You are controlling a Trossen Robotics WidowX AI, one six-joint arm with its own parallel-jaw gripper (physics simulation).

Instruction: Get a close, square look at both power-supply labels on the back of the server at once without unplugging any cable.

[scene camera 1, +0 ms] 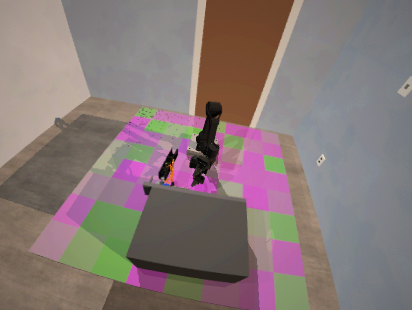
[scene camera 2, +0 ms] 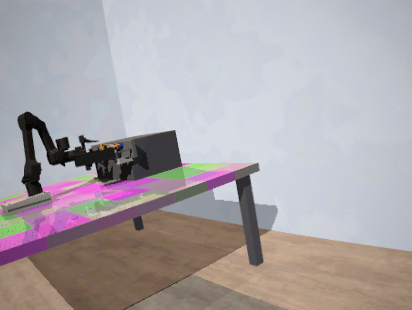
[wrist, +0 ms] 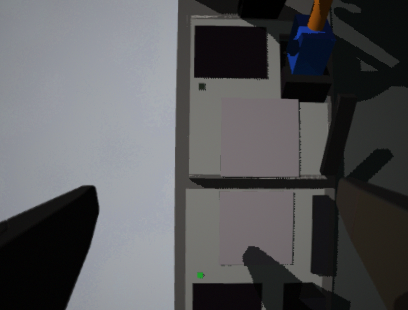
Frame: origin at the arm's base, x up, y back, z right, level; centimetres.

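Where they show: gripper, fingertip midpoint: [scene camera 1: 192,181] [wrist: 218,194]; arm's base at its link origin: [scene camera 1: 200,148] [scene camera 2: 35,194].
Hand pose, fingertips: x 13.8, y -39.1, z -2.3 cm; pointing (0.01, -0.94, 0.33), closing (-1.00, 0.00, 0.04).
Things, the pixels of their top centre, and the offset from my fingertips. "*": a spot on its surface instead. Level surfaces: height alone.
- upper label at a spot on its surface: [wrist: 260,137] * dx -2.4, dy -5.3, dz +2.1 cm
- lower label at a spot on its surface: [wrist: 252,215] * dx -2.1, dy -6.0, dz -2.0 cm
- blue plug at its top centre: [wrist: 291,50] dx -3.9, dy -5.2, dz +6.6 cm
- black folding bracket at its top centre: [scene camera 2: 94,147] [scene camera 1: 168,159] dx +2.0, dy +8.8, dz +15.4 cm
- dark handle at a spot on its surface: [wrist: 340,135] * dx -5.8, dy -3.4, dz +2.2 cm
- table at its surface level: dx -18.6 cm
The dark grey server [scene camera 1: 192,230] [scene camera 2: 160,155] lies on the table. In the wrist view its back shows two pale power-supply units, one above the other. The upper label [wrist: 260,137] and the lower label [wrist: 252,215] both show whole and nearly face-on, a little right of centre. A finger-like shadow crosses the lower label's bottom edge. No print can be made out. My gripper [scene camera 1: 198,181] [wrist: 218,194] is open and empty, at the server's back side. A blue plug [wrist: 311,52] with an orange cable [wrist: 320,12] [scene camera 1: 173,170] [scene camera 2: 110,146] sits right of the upper unit.
A black folding bracket [scene camera 1: 166,166] [scene camera 2: 93,157] sticks out from the server's back beside the gripper. A dark handle [wrist: 340,135] stands at the upper unit's right edge. A green light [wrist: 200,275] shows on the lower unit. The table [scene camera 1: 285,227] [scene camera 2: 220,172] has a magenta and green checkered top.
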